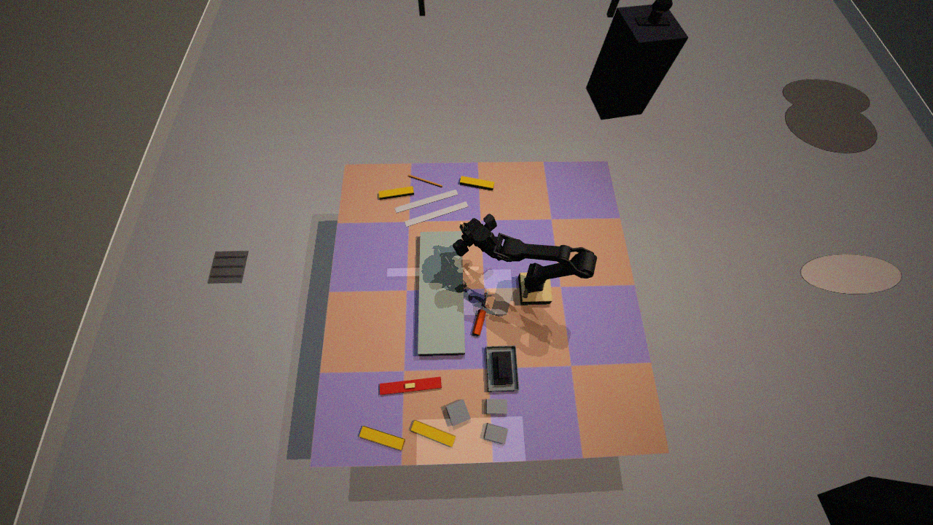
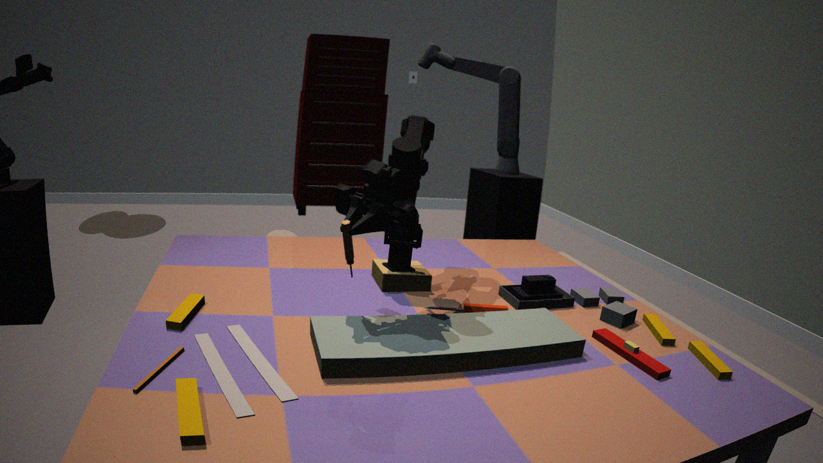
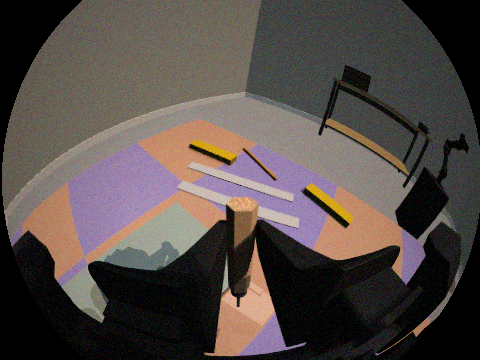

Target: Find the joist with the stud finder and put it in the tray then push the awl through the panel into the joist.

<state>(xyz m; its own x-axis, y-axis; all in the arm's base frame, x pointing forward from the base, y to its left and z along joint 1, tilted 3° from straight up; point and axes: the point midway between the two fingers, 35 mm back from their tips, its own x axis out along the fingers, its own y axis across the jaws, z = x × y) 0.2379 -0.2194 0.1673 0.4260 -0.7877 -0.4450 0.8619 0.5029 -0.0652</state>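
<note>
My gripper tip is 50 mm above the awl, 20 mm to the right of it and 10 mm past it. Round my gripper tip: stud finder (550 mm to the left, 160 mm below, 50 mm behind); then pencil (380 mm to the right, 210 mm below, 100 mm ahead); then tray (530 mm to the left, 200 mm below, 50 mm behind).
</note>
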